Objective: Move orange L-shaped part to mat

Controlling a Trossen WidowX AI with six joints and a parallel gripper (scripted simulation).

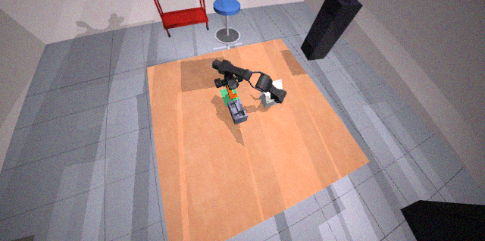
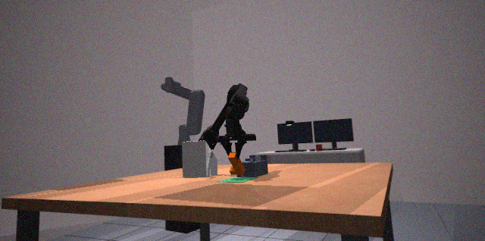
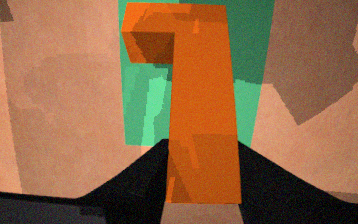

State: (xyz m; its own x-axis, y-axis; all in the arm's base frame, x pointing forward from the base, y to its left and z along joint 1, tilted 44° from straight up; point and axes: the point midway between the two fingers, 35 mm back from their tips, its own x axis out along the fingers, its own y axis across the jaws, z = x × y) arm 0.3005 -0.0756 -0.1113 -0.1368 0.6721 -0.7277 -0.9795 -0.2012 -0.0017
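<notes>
My gripper tip is now 20 mm to the right of the green mat and 100 mm above it.
</notes>
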